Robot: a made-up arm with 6 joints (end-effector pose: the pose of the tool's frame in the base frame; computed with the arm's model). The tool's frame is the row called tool.
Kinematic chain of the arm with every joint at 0, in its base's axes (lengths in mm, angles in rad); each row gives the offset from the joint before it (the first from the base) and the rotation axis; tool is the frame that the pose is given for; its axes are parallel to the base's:
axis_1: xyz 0 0 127 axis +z
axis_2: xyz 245 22 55 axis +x
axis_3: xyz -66 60 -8 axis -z
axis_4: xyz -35 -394 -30 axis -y
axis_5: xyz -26 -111 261 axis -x
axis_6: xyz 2 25 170 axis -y
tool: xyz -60 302 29
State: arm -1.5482 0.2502 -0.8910 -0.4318 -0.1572 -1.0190
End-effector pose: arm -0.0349 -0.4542 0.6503 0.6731 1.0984 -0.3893
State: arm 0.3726 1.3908 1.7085 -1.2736 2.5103 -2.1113
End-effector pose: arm -0.4752 -0.0079 0.4280 1.7867 -2.0841 -1.0809
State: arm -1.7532 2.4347 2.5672 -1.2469 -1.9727 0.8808
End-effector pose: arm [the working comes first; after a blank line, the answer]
Working (the frame after each row of the table, in the pose's form):
after axis_1: 0.0000 0.0000 0.1270 0.0000 0.0000 -1.7532
after axis_2: -0.0228 -0.2449 0.1820 1.6588 -1.9927 -0.7352
after axis_3: -0.0506 -0.1727 0.2271 -2.4182 -1.0424 0.8076
after axis_4: -0.2595 0.0536 0.4770 -2.2224 -0.4847 -0.6902
after axis_5: -0.2534 0.3180 0.3713 -0.3431 -0.6741 0.0187
after axis_6: -0.3540 0.3938 0.4882 -0.3288 -1.5453 0.1774

-0.3562 0.6626 0.3353 -0.3288 -1.5453 0.1774
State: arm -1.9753 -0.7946 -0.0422 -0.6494 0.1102 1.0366
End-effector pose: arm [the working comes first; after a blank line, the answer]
Working (the frame after each row of the table, in the pose's form):
after axis_1: 0.0000 0.0000 0.1270 0.0000 0.0000 -1.9753
after axis_2: -0.0762 -0.2339 0.1820 -0.5135 0.7785 -1.8552
after axis_3: -0.0168 -0.1875 0.1336 -0.4936 0.7837 -1.8163
after axis_4: -0.2838 -0.0533 0.3945 0.1185 1.2123 -1.9931
after axis_5: -0.2605 -0.2173 0.6262 0.0634 1.3190 -1.9216
after axis_6: -0.1831 -0.3595 0.6840 -0.8196 0.5945 -1.5542

0.0295 -0.3429 0.4600 -0.8196 0.5945 -1.5542
